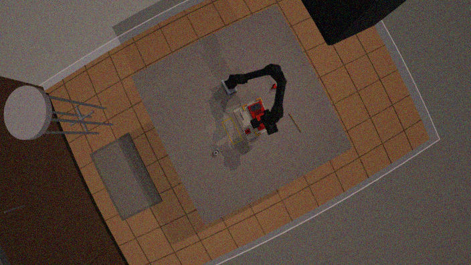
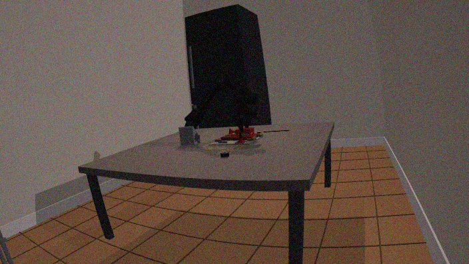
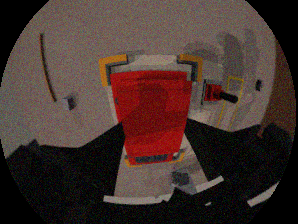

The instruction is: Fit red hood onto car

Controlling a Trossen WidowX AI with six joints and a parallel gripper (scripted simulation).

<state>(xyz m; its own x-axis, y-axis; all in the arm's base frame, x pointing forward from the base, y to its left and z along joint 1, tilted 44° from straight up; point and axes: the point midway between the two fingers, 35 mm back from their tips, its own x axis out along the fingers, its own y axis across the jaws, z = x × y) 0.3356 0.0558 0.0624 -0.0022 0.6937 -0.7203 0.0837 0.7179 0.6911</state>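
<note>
Now: the jig 4 cm below my gripper tip, 3 cm to the right of it and 3 cm behind it. Also, from my gripper tip: thin rod (22 cm to the left, 14 cm ahead, 5 cm below); dark tyre (41 cm to the right, 4 cm below, 4 cm ahead); red hood (1 cm above).
</note>
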